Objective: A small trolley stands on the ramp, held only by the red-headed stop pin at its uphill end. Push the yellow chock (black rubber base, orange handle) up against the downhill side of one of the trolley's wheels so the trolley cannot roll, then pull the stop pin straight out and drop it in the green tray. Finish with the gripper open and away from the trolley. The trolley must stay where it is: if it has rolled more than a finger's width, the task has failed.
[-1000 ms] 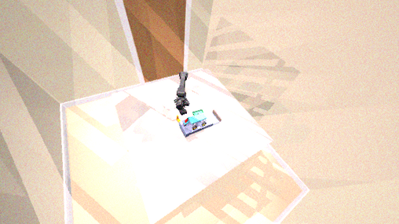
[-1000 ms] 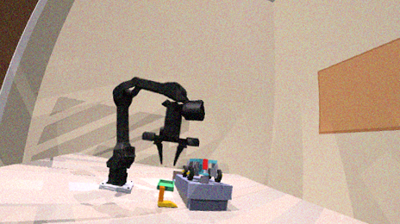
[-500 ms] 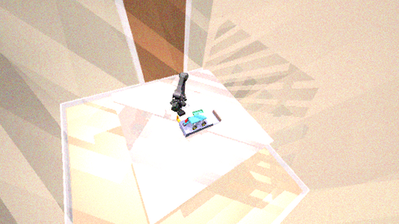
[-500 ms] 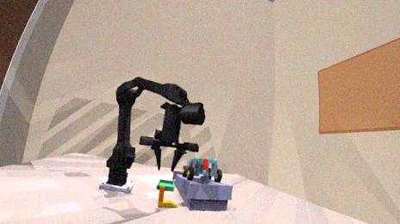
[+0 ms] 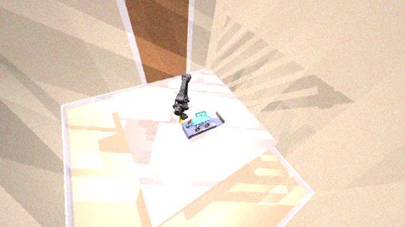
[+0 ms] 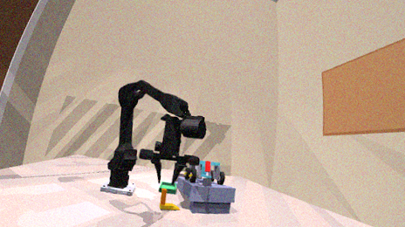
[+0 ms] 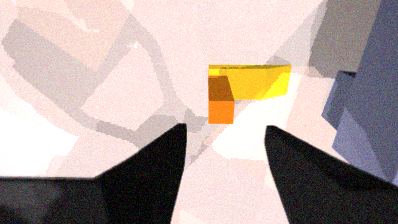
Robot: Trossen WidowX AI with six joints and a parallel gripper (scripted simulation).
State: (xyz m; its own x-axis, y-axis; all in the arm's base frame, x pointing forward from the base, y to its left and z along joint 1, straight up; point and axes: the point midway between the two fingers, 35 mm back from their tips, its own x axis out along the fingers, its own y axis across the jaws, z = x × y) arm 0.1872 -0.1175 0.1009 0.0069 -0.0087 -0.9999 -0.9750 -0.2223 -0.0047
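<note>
The yellow chock is 20 mm ahead of my gripper tip, 10 mm to the left of it and 60 mm below it. Also, from my gripper tip: red-headed stop pin: 130 mm ahead, 40 mm to the left, 50 mm above; green tray: 240 mm to the left, 90 mm below; teal trolley: 140 mm ahead, 150 mm to the left, 30 mm above.
</note>
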